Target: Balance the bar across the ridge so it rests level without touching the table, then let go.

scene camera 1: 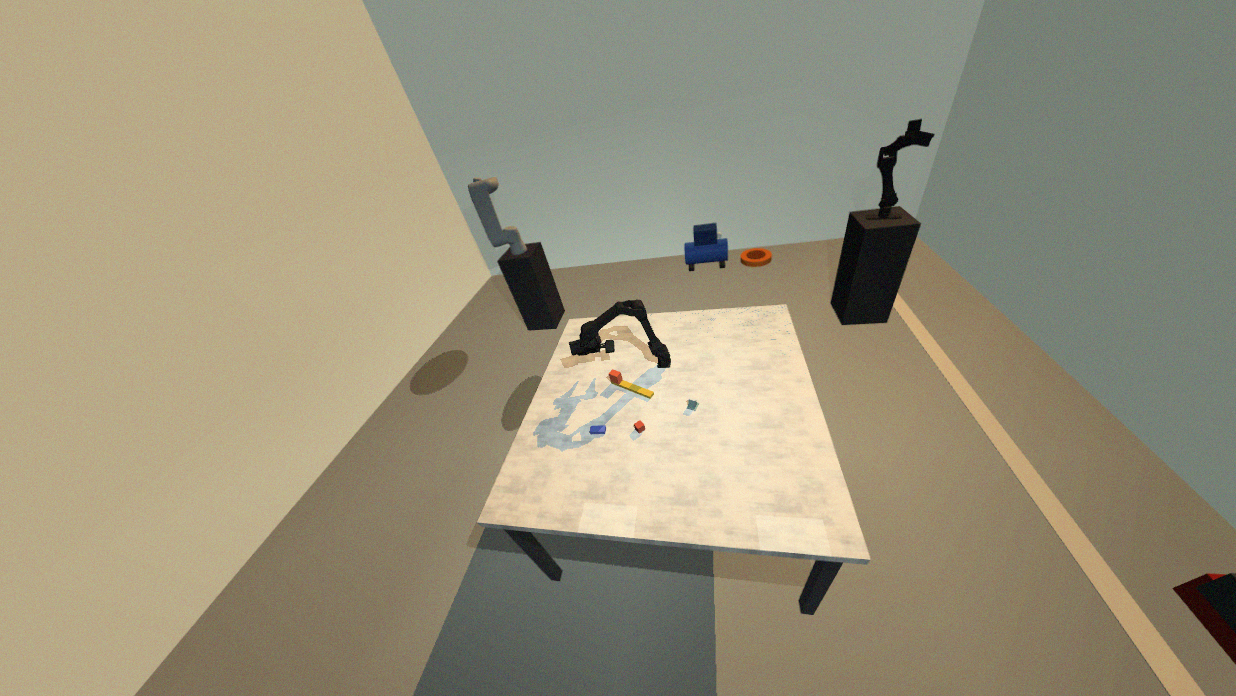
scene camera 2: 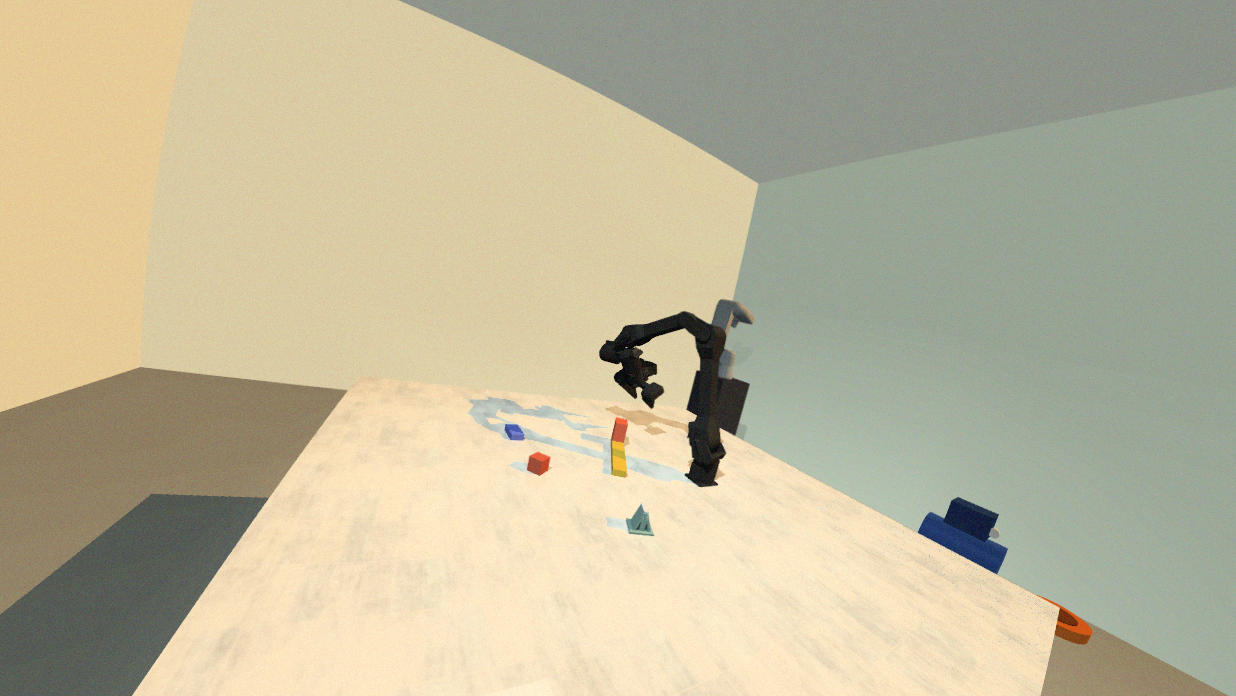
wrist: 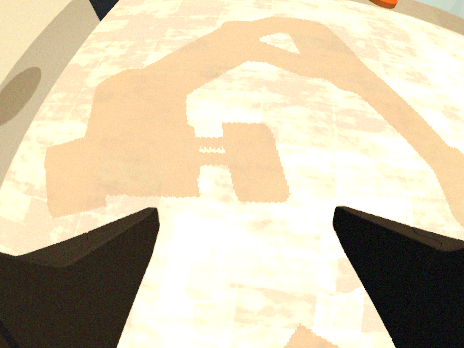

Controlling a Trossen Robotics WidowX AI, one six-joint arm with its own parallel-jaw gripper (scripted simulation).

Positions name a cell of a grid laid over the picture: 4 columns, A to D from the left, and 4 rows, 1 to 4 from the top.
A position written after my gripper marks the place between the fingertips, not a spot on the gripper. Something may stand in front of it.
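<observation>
Scene camera 2 shows my gripper (scene camera 2: C3), open and holding nothing, and also a bar (scene camera 2: C3). In the wrist view, my gripper appears again (wrist: C3); the bar is out of frame in the wrist view.
</observation>
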